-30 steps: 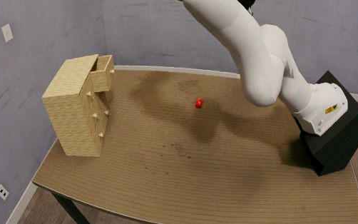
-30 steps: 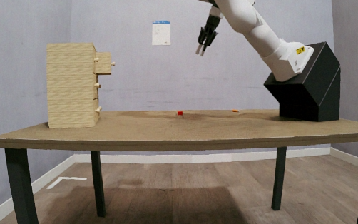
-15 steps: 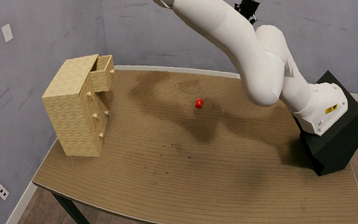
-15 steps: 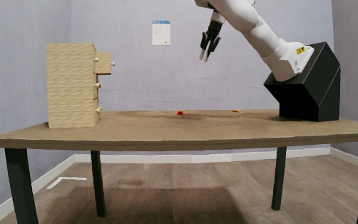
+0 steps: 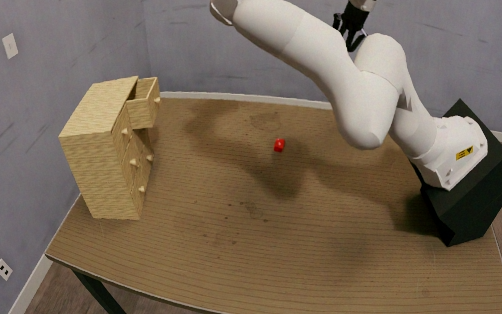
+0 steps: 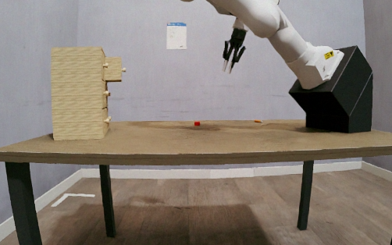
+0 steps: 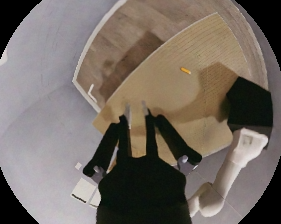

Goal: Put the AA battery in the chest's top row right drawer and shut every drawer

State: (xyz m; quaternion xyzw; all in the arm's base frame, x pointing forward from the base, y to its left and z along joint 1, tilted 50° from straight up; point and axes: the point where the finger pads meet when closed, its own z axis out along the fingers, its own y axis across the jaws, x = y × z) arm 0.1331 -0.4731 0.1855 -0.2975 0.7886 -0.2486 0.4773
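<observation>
Right now my hand is 300 mm above the AA battery, 160 mm past it and 50 mm to the right of it. Also, from my hand: small red block (300 mm below, 180 mm ahead, 140 mm to the left).
</observation>
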